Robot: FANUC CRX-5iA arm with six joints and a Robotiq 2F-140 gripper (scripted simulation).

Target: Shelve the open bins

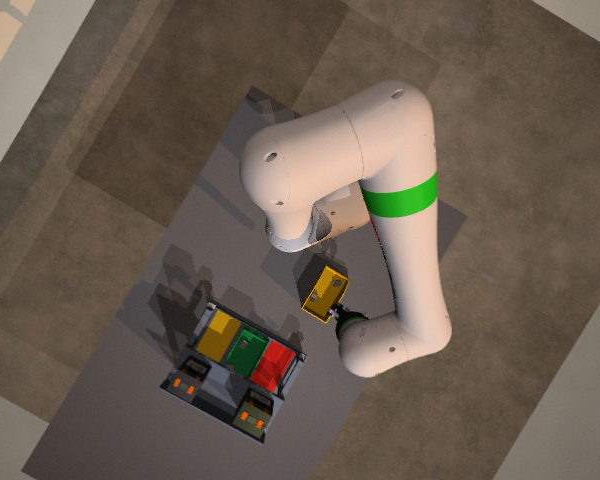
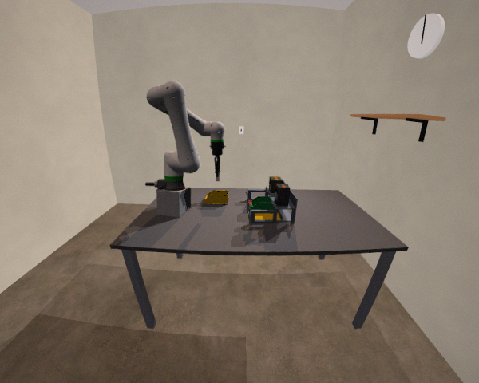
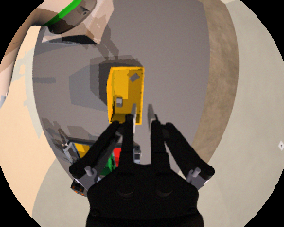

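Right now the yellow bin is 15 cm below my hand, 5 cm to the right of it and 1 cm behind it. Also, from my hand: green bin (29 cm ahead, 24 cm to the right, 14 cm below); yellow-marked place (36 cm to the right, 27 cm ahead, 18 cm below); red mark (31 cm ahead, 18 cm below, 14 cm to the right).
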